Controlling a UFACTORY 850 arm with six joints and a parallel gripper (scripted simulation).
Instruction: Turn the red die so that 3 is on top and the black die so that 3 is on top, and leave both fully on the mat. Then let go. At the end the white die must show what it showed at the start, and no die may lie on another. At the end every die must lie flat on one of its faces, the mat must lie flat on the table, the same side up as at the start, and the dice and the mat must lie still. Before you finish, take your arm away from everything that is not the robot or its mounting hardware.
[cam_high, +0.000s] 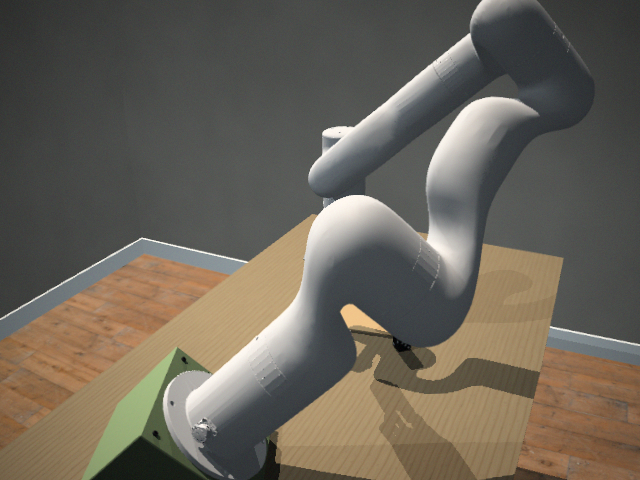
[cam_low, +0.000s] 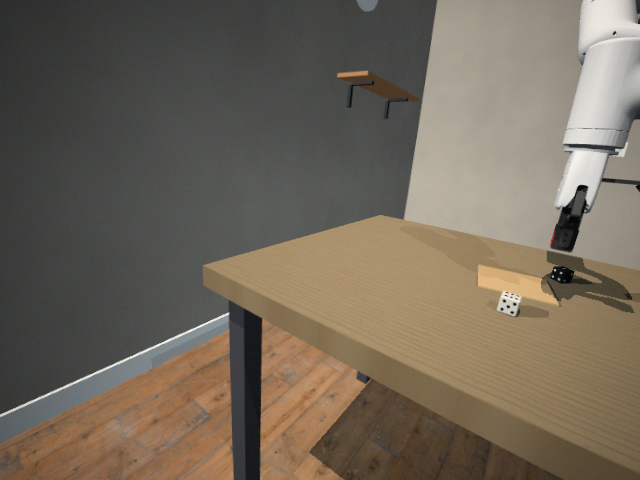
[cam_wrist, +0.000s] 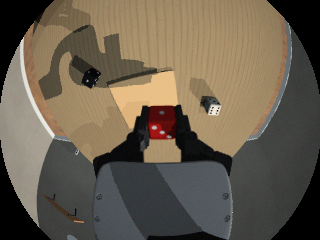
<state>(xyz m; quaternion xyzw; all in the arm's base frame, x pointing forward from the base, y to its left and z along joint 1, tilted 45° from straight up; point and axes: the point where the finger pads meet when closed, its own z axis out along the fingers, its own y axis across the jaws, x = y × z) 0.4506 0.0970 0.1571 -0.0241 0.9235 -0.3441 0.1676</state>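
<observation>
My hand is 50 mm short of the tan mat, 40 mm to the left of it and 120 mm above it. The rest, counted from my hand: red die: 10 mm below; then black die: 40 mm behind, 140 mm to the right, 110 mm below; then white die: 60 mm ahead, 110 mm to the left, 110 mm below.
</observation>
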